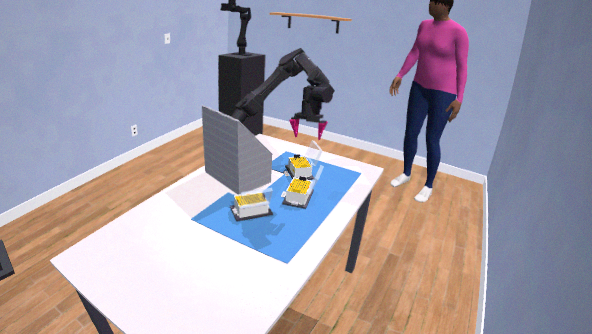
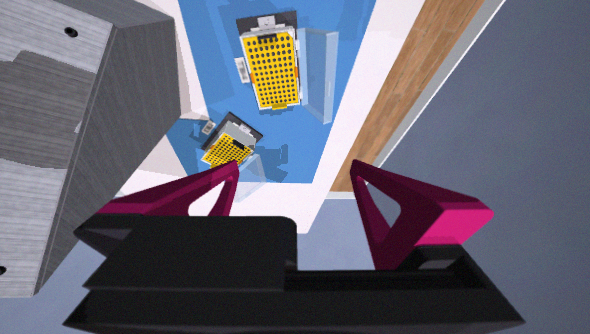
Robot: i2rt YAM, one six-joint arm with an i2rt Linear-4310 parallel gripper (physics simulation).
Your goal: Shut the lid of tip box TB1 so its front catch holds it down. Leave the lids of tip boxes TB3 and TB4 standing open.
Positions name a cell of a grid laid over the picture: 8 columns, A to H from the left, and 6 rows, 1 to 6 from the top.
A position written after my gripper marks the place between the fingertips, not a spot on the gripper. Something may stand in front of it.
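Note:
My gripper (image 2: D3) is visible, as is a lid (image 2: D4).

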